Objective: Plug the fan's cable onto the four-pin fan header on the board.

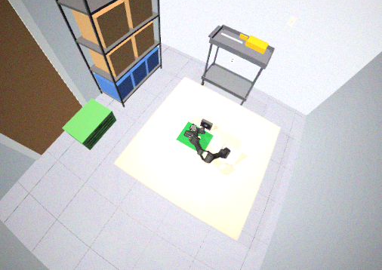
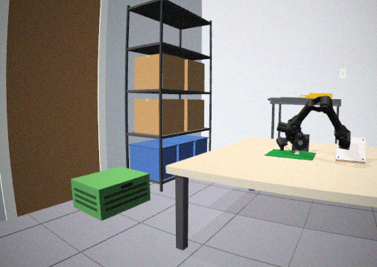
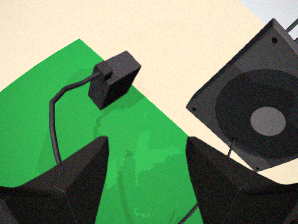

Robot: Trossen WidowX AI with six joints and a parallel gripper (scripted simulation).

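My gripper tip is 5 cm short of the dark grey fan plug, 3 cm to the left of it and 3 cm above it. Round my gripper tip: black fan 10 cm to the right, 6 cm behind, 1 cm above; then green board 7 cm below, 6 cm to the left, 4 cm behind.
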